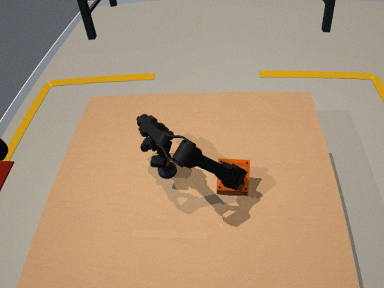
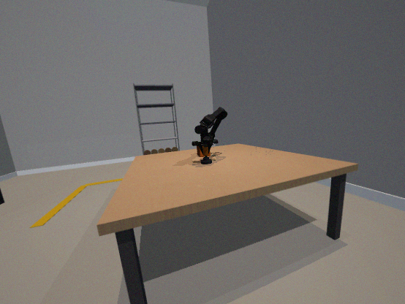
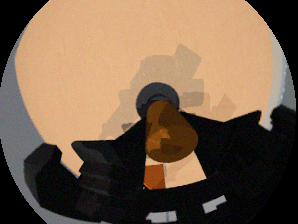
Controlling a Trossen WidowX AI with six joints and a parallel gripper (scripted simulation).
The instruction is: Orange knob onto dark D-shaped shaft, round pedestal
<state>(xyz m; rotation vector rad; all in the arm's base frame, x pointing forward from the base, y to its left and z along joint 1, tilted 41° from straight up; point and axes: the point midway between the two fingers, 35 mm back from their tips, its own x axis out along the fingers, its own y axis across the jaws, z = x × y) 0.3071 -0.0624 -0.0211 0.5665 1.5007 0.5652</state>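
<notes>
Now: gripper tip 2 cm below the orange knob. From my gripper tip the other things lie so: pedestal: 4 cm below.
</notes>
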